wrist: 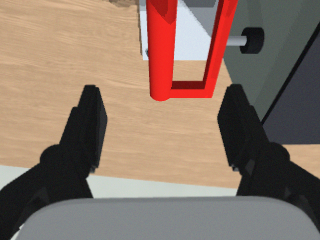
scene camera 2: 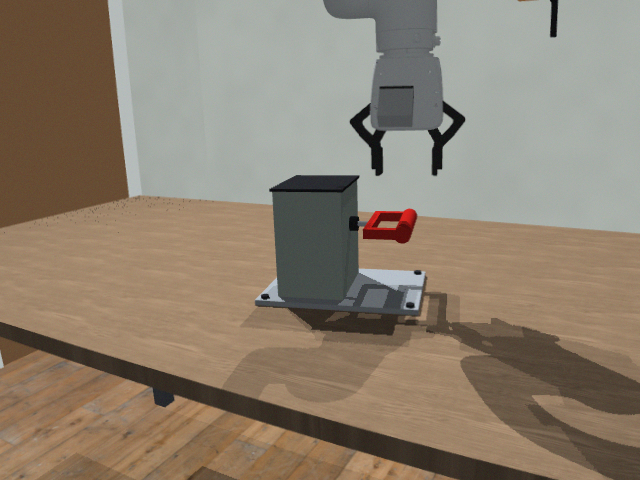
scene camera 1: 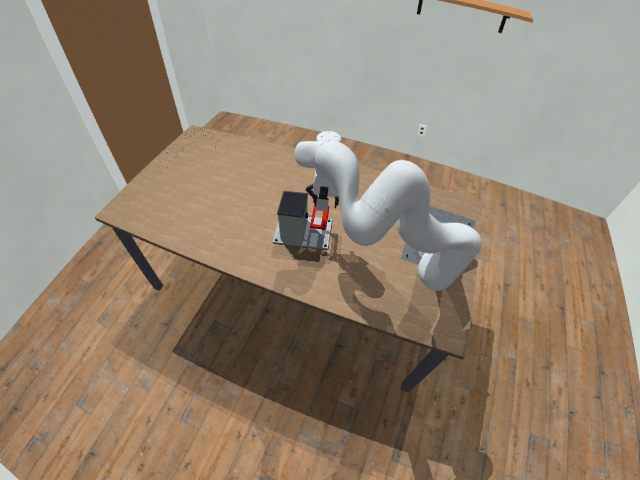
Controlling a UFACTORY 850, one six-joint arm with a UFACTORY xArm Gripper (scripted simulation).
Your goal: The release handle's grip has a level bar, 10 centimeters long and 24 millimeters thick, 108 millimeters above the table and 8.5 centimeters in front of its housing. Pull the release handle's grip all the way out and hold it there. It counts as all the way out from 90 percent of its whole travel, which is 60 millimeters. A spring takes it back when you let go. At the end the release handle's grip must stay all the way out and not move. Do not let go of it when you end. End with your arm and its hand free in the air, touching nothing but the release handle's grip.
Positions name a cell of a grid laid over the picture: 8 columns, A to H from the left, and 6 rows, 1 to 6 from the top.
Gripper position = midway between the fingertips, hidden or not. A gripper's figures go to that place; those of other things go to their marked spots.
Labels:
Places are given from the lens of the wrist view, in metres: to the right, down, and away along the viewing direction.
my gripper (wrist: E3): 0.00, -0.01, 0.13
grey housing (wrist: G2): 0.09, -0.04, 0.15

